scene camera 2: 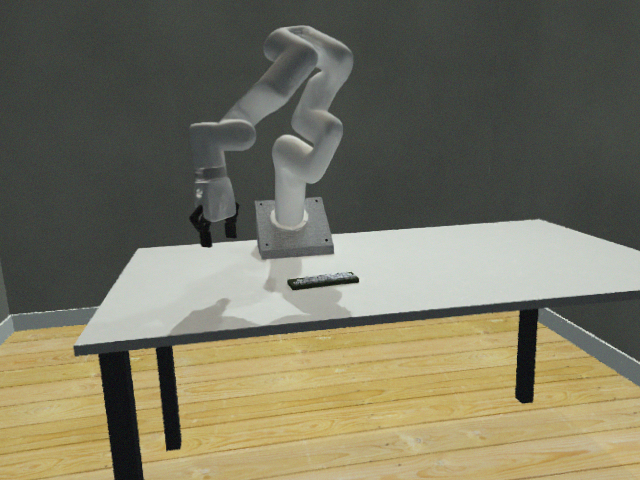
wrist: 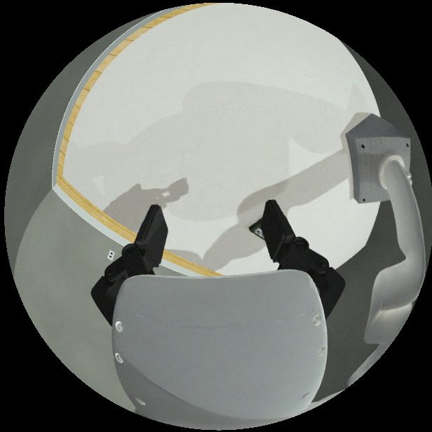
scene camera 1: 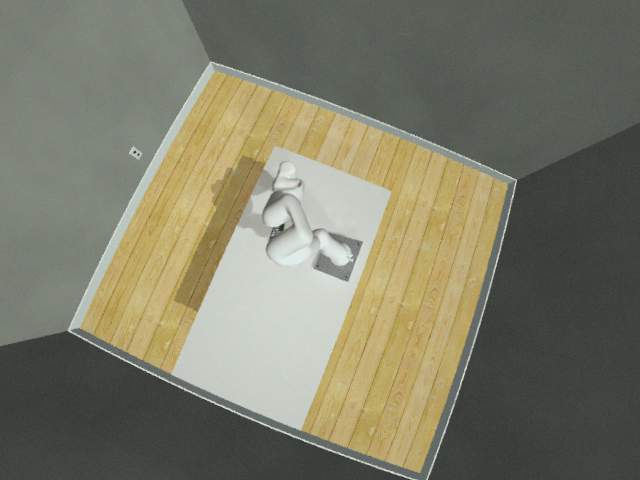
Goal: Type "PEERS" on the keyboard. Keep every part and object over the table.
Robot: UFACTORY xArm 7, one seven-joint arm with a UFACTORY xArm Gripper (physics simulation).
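Places are measured from the arm's base along level axes (x left, y back, z up), in metres.
Where they show: gripper, between the fingertips: [scene camera 2: 219,242]; arm's base, origin of its link: [scene camera 2: 289,218] [scene camera 1: 340,254].
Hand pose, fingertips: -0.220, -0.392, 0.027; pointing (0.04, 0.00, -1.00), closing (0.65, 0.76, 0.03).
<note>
Things, the pixels of their top centre, and the offset from my fingertips, as dx, dy, dz. "*": a spot on its surface instead. Level surfaces: height alone.
- small dark keyboard with pale keys, a spot on its surface: [scene camera 2: 323,280] * +0.259, -0.029, -0.115
- white table, height of its surface: dz -0.131
- keyboard, a spot on its surface: [scene camera 1: 277,230] * +0.220, -0.009, -0.114
A small dark keyboard with pale keys [scene camera 2: 323,280] lies flat on the white table [scene camera 2: 439,268] [scene camera 1: 268,330] [wrist: 225,60], in front of the arm's base. From above a small part of the keyboard [scene camera 1: 277,230] shows between the arm's links. In the wrist view one corner of the keyboard [wrist: 258,230] shows beside the right finger, which hides the rest. My gripper [scene camera 2: 218,241] [wrist: 213,214] is open and empty, its fingers pointing down. It hangs above the table, to the left of the keyboard in scene camera 2, apart from it. Single letters cannot be read.
The grey base plate [scene camera 1: 336,272] [scene camera 2: 297,248] [wrist: 367,187] of the arm stands at the table's back edge. The white arm [scene camera 1: 294,248] [scene camera 2: 310,98] rises from it and bends over towards the gripper. Arm shadows fall across the table. Wooden floor [scene camera 1: 413,310] [scene camera 2: 336,382] lies beyond the table edges.
</note>
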